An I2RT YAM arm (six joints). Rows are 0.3 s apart.
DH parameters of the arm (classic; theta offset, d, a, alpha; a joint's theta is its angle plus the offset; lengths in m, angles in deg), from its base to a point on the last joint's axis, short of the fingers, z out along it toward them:
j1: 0 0.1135 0.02 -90
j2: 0 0 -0.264 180
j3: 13.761 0 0.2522 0
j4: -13.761 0 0.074 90
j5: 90 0 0 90
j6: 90 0.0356 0 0
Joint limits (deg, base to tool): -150..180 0..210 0..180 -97..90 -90..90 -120..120
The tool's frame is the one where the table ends.
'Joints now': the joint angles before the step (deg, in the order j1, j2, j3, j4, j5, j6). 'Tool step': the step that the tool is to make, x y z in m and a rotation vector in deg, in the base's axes. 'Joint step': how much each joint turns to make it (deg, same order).
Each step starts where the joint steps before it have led.
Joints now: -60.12 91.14 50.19 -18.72 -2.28 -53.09
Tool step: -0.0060 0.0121 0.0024 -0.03 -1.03 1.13
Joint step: 0.00 -3.33 -2.81 0.00 -1.33 -0.53
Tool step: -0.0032 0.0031 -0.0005 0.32 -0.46 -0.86
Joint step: -0.27 -0.90 -0.98 0.08 -0.18 0.80
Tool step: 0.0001 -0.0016 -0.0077 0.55 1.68 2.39
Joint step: -0.17 1.60 -0.09 0.18 -0.25 -2.82
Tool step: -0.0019 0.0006 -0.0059 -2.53 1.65 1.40
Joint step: -0.08 0.09 -1.75 3.08 1.58 -2.62
